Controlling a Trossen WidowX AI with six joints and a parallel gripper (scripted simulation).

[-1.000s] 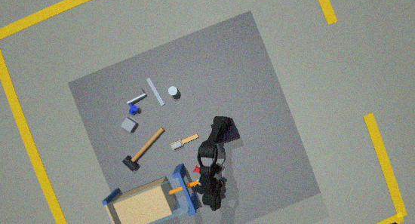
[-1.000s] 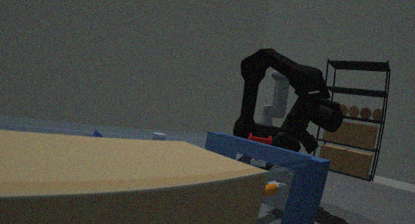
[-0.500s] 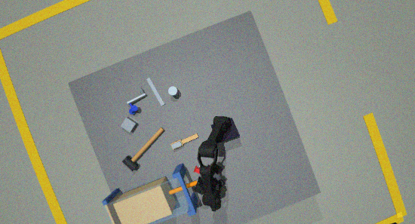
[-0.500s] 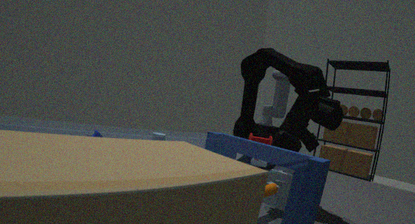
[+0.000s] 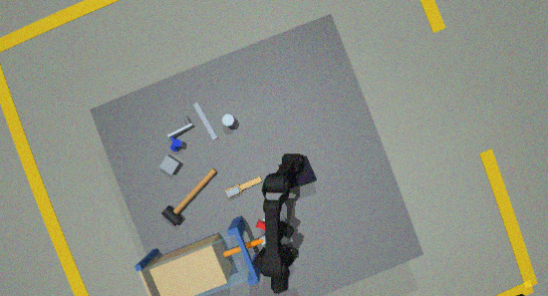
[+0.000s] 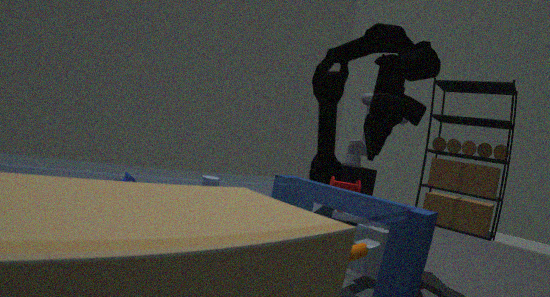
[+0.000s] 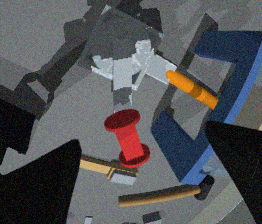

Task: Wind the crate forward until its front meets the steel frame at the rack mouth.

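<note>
My gripper tip is 80 mm above the red knob, 40 mm to the left of it and 30 mm short of it. Round my gripper tip: blue steel frame 130 mm ahead, 110 mm below, 70 mm to the left; then winch handle 110 mm below; then winch 180 mm below, 50 mm behind, 40 mm to the left.
</note>
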